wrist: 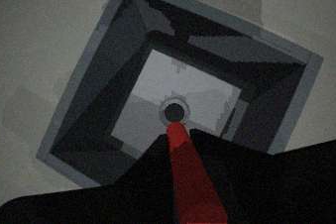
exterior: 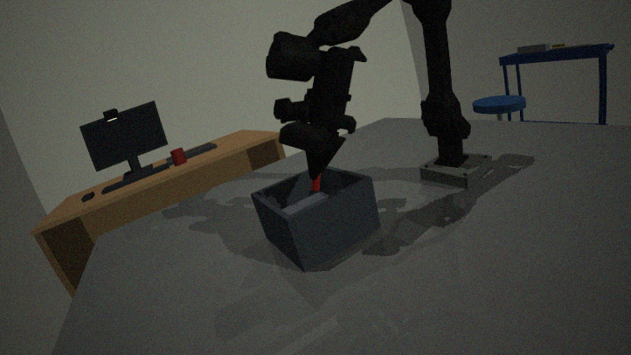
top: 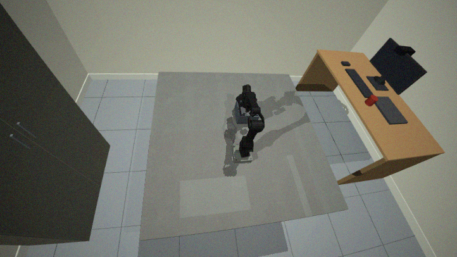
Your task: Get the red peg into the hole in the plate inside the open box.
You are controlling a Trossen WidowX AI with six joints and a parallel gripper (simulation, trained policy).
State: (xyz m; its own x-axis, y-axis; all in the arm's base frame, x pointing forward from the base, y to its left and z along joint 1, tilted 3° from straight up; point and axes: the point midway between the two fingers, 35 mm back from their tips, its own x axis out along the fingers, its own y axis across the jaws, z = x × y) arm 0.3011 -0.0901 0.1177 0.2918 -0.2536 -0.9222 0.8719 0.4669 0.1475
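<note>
Now: gripper tip 2 cm below the red peg, 1 cm to the right of it and 1 cm past it. Also, from my gripper tip: light plate (7 cm below, 1 cm to the right, 1 cm ahead); dark box (9 cm below, 1 cm to the right, 1 cm ahead).
</note>
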